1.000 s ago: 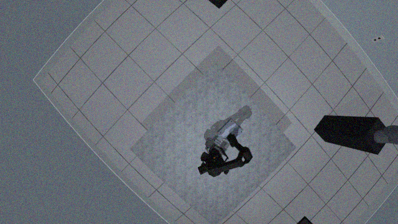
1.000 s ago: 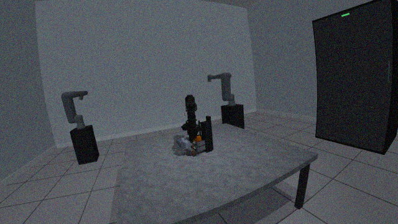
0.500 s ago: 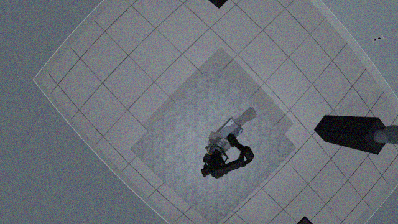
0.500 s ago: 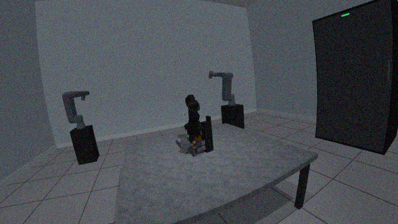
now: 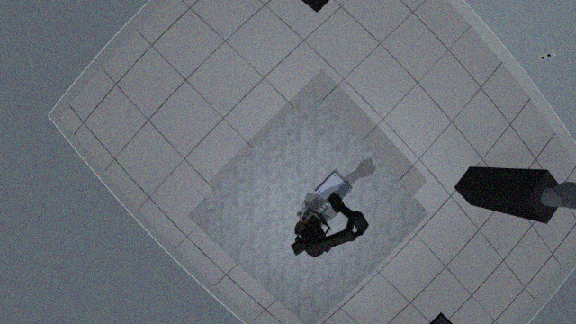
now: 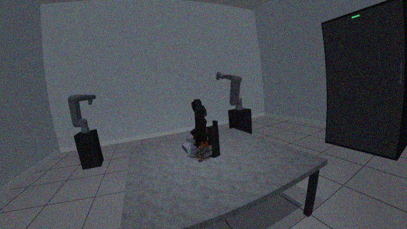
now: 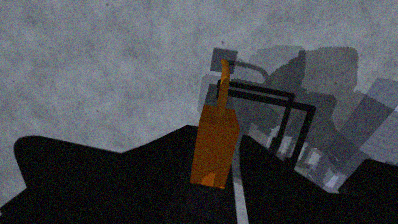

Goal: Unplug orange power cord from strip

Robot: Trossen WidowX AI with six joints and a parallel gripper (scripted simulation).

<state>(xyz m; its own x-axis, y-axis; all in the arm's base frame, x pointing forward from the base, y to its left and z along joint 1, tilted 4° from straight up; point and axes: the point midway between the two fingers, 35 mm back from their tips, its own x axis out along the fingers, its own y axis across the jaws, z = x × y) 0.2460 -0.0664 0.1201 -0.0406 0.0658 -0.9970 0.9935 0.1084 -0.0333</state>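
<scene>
The orange plug is 30 mm to the left of my gripper tip and 10 mm behind it.
</scene>
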